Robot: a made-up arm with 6 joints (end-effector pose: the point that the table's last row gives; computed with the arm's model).
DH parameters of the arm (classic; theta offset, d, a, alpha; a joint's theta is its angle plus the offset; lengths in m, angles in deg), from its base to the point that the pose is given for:
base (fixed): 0 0.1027 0 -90
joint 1: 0 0.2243 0.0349 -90
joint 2: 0 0.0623 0.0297 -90
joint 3: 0 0.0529 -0.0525 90
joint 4: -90 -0.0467 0.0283 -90
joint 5: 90 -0.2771 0.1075 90
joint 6: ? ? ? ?
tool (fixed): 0 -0.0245 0 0
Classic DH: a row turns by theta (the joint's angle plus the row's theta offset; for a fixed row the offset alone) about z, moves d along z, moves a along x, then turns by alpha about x.
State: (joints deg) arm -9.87 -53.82 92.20 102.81 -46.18 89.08
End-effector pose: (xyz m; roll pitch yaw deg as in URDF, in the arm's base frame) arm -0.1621 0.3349 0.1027 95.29 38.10 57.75
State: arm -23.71 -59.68 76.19 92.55 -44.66 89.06
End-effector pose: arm -0.1623 0.3368 0.0203 64.47 42.79 38.71
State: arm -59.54 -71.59 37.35 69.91 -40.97 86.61
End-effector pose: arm -0.0575 0.2395 -0.1273 0.21 15.15 -6.12
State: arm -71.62 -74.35 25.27 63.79 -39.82 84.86
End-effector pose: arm -0.0156 0.1980 -0.1332 -9.81 -0.08 -14.30
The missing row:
joint 6: 90 0.0321 0.0663 90
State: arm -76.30 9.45 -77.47 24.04 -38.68 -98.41
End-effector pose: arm -0.1389 0.4019 0.3505 -94.46 -59.20 72.28
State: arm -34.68 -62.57 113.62 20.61 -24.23 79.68
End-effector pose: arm 0.1819 0.3552 -0.2119 0.94 -48.62 51.50
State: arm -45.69 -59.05 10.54 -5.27 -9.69 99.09
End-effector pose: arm -0.0605 -0.0823 -0.0234 -65.22 34.19 -4.14
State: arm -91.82 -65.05 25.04 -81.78 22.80 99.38
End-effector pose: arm 0.0186 -0.0503 0.4033 -147.24 -7.88 -1.50
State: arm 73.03 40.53 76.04 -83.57 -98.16 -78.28
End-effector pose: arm -0.3569 0.0363 0.1615 -54.24 23.72 161.16
